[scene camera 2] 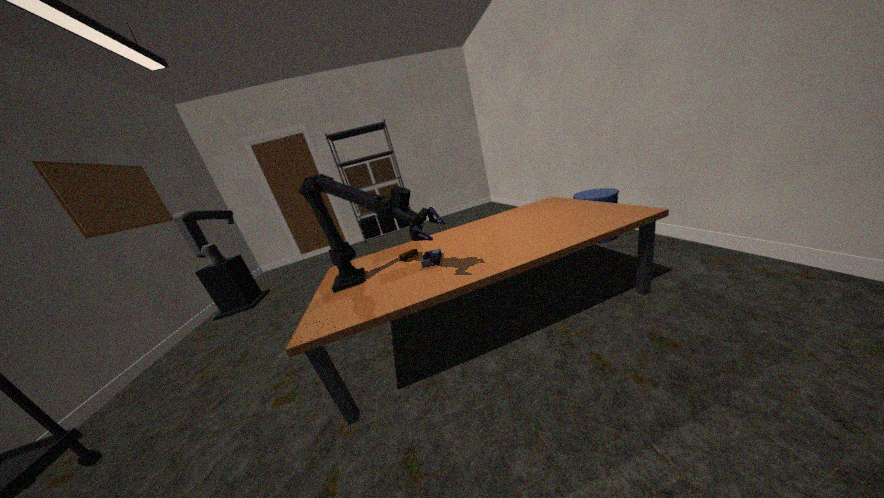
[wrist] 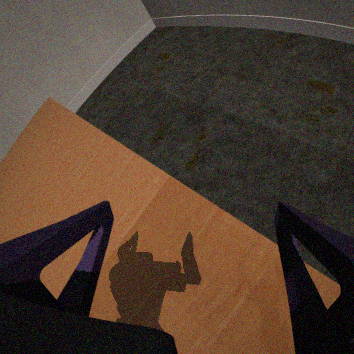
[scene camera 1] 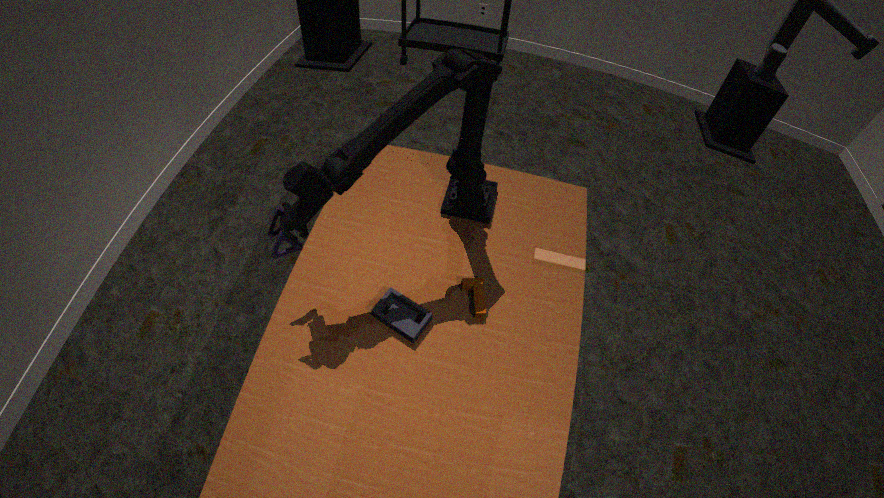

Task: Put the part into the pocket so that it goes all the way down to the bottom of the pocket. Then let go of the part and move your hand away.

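Places are measured from the arm's base along level axes (x ahead, y left, z up), in millimetres.
Pixels of known places: gripper, between the fingertips: point(scene camera 2: 438, 231) point(wrist: 191, 210) point(scene camera 1: 271, 246); arm's base, origin of its link: point(scene camera 2: 349, 276) point(scene camera 1: 470, 196).
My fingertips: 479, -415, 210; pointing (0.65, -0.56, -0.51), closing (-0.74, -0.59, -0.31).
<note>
Ahead of a thing's pixels: the offset from my fingertips to its top centre, as dx, dy, dz. Level surfaces: height alone.
The part is an orange block-like piece {-126, +502, -209} point(scene camera 1: 478, 298) point(scene camera 2: 408, 254) with a short arm at one end. It lies on the table, apart from the pocket. The pocket is a dark grey, open-topped box {-21, +327, -202} point(scene camera 1: 393, 326) point(scene camera 2: 431, 263) beside it on the table; the inside that shows holds no part, though shadow covers some of it. My gripper point(scene camera 1: 274, 243) point(scene camera 2: 436, 229) point(wrist: 191, 210) is open with nothing between its fingers. It hangs well above the table, off toward the left edge in scene camera 1, away from both part and pocket. Neither part nor pocket shows in the wrist view.
The wooden table {dz -239} point(scene camera 1: 433, 420) point(scene camera 2: 544, 228) point(wrist: 50, 150) carries the arm's base point(scene camera 1: 468, 201) point(scene camera 2: 348, 278). A pale strip point(scene camera 1: 559, 258) lies at the table's right side in scene camera 1. A second arm on a pedestal point(scene camera 1: 745, 105) point(scene camera 2: 227, 283) and a shelf rack stand off the table.
</note>
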